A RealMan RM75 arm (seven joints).
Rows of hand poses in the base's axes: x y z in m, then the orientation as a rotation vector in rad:
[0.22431 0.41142 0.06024 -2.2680 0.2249 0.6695]
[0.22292 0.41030 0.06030 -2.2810 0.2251 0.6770]
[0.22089 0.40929 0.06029 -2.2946 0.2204 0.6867]
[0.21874 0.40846 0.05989 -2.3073 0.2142 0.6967]
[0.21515 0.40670 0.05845 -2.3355 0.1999 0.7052]
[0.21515 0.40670 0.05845 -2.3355 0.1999 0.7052]
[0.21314 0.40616 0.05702 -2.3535 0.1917 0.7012]
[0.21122 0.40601 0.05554 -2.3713 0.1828 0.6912]
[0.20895 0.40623 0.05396 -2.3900 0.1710 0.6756]
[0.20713 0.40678 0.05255 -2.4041 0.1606 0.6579]
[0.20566 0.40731 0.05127 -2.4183 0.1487 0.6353]
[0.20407 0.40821 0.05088 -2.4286 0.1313 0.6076]
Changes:
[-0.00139 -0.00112 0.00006 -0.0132 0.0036 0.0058]
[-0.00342 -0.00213 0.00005 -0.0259 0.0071 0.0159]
[-0.00557 -0.00296 -0.00035 -0.0374 0.0106 0.0267]
[-0.00916 -0.00472 -0.00179 -0.0612 0.0084 0.0464]
[-0.00916 -0.00472 -0.00179 -0.0612 0.0084 0.0464]
[-0.01117 -0.00526 -0.00322 -0.0755 0.0008 0.0550]
[-0.01309 -0.00541 -0.00470 -0.0888 -0.0111 0.0620]
[-0.01536 -0.00519 -0.00628 -0.1015 -0.0278 0.0693]
[-0.01718 -0.00464 -0.00769 -0.1102 -0.0448 0.0737]
[-0.01865 -0.00411 -0.00897 -0.1183 -0.0657 0.0777]
[-0.02024 -0.00321 -0.00936 -0.1211 -0.0911 0.0826]

